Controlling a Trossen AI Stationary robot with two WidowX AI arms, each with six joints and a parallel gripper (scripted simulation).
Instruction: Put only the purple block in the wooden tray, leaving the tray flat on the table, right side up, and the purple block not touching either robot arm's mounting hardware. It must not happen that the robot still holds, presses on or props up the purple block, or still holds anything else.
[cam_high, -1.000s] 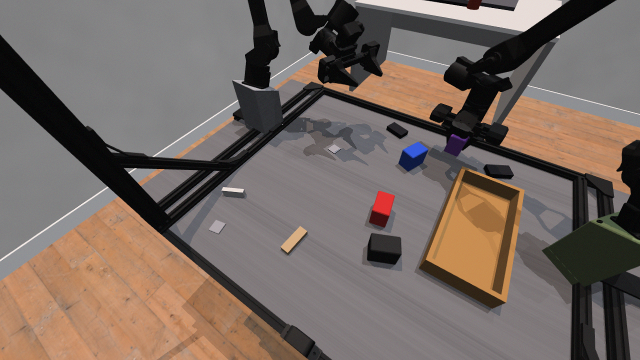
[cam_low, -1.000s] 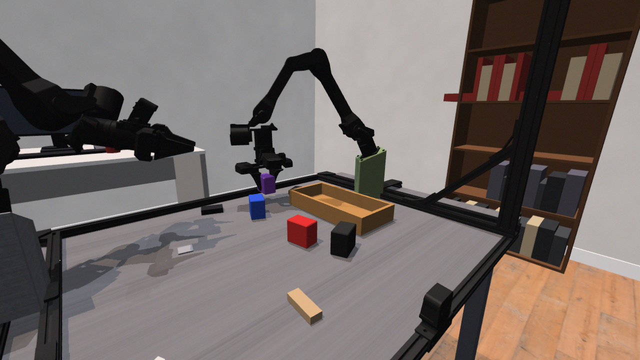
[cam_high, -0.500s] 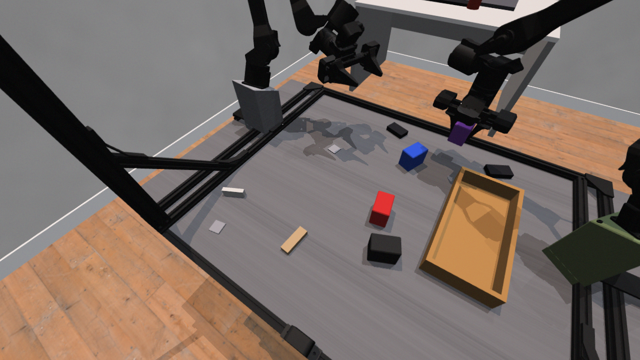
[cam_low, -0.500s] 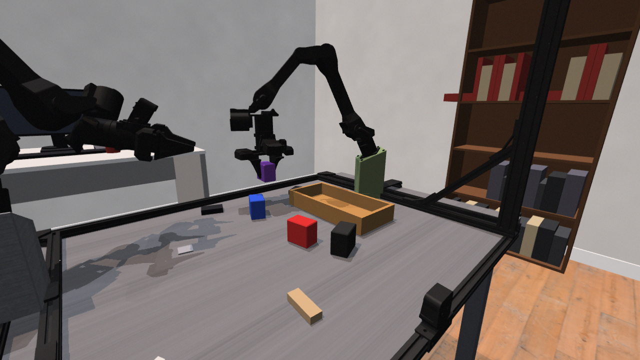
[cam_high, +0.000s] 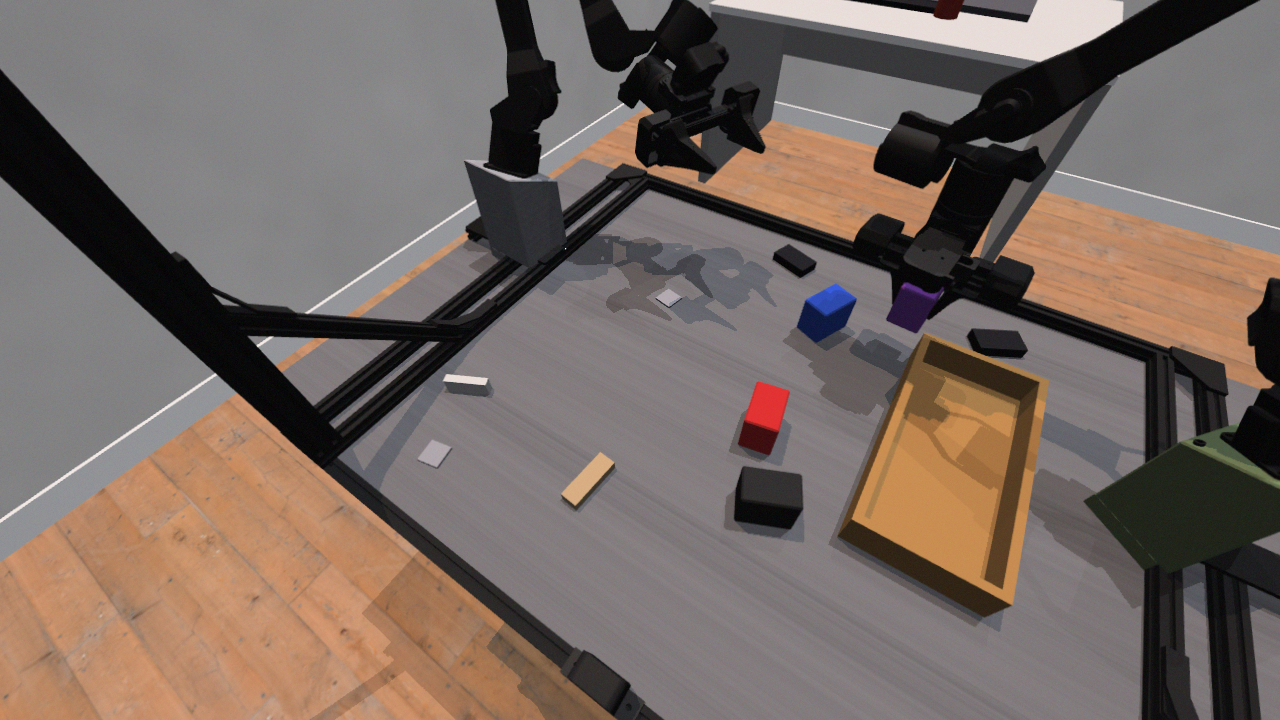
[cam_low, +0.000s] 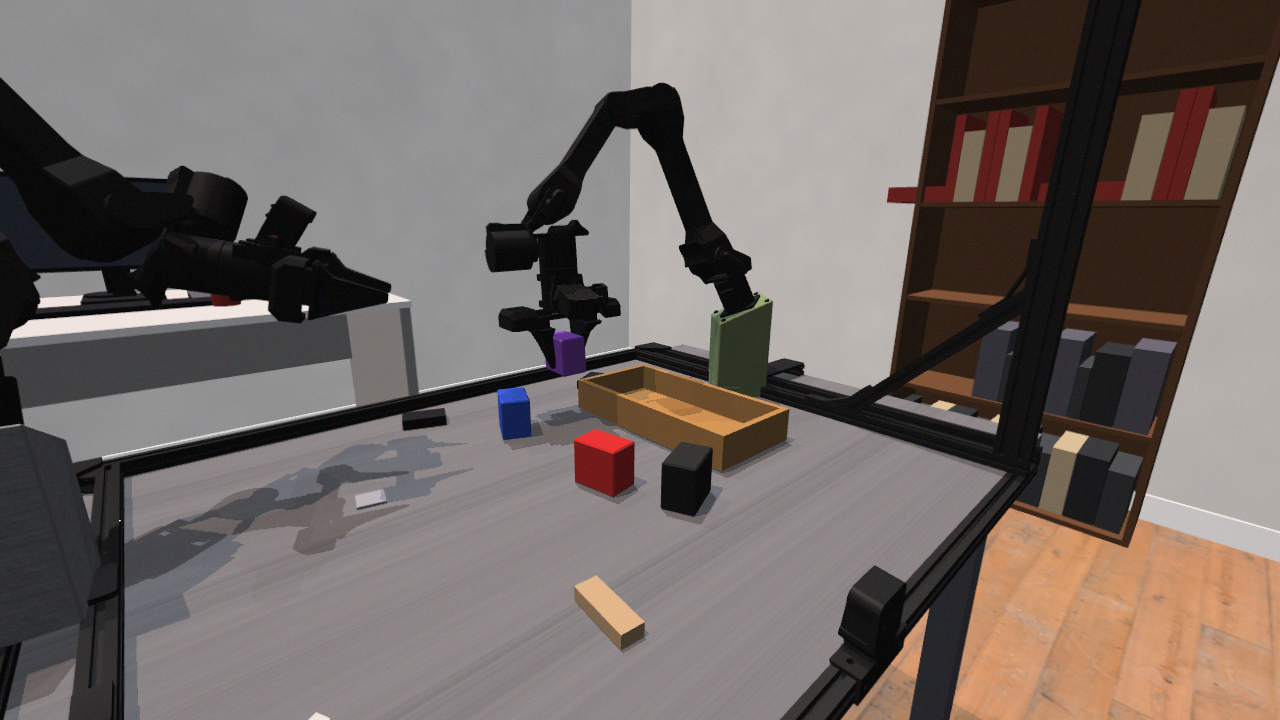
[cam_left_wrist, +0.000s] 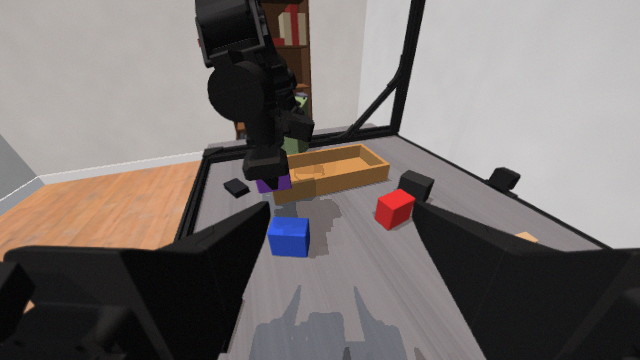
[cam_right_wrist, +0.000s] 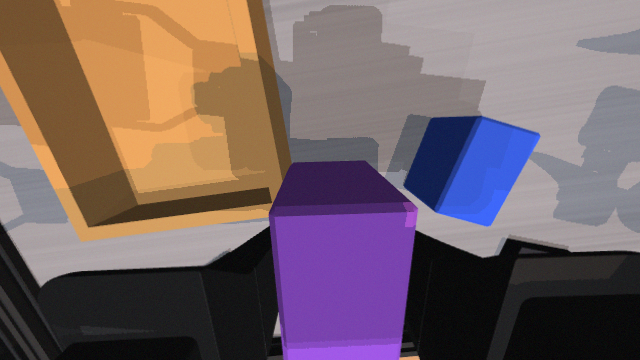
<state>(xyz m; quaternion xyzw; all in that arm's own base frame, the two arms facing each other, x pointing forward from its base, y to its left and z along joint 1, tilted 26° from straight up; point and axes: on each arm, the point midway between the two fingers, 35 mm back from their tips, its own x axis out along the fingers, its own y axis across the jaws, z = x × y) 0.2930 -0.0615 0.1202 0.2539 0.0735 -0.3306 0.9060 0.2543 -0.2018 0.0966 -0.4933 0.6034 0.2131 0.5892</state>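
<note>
Right now the wooden tray is 15 cm behind my right hand, 10 cm to the right of it and 10 cm below it. From my right hand the other things lie so: blue block (1 cm behind, 10 cm to the left, 9 cm below); then red block (22 cm behind, 10 cm to the left, 9 cm below); then purple block (1 cm below).
</note>
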